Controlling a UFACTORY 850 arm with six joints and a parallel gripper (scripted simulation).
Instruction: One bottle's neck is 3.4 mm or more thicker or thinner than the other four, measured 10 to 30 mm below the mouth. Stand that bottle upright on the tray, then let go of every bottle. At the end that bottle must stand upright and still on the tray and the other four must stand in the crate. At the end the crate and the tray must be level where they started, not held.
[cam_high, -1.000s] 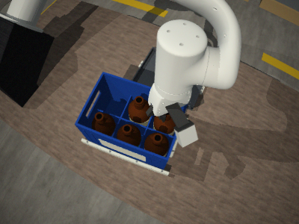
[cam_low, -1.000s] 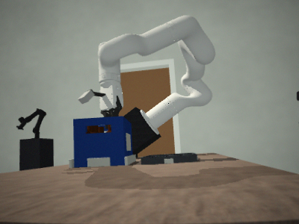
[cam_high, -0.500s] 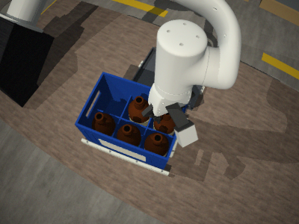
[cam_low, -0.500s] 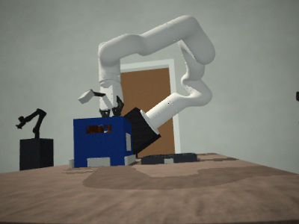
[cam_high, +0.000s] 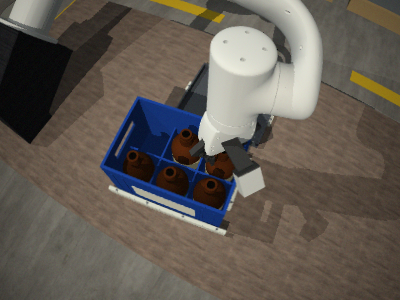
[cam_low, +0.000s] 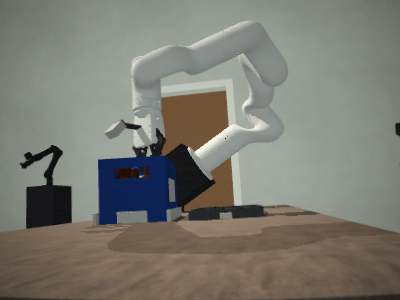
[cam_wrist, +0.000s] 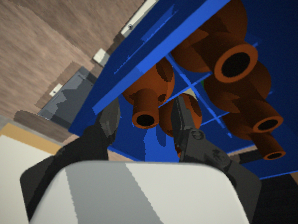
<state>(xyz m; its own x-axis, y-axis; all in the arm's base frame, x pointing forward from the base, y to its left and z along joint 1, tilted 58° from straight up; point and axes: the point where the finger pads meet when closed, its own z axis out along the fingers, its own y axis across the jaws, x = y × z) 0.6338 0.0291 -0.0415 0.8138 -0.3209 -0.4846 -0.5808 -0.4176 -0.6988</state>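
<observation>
Right now the blue crate is 80 mm behind my hand, 70 mm below it and 50 mm to the right of it. The rest, counted from my hand: dark grey tray: 210 mm to the left, 150 mm below, 80 mm behind.
</observation>
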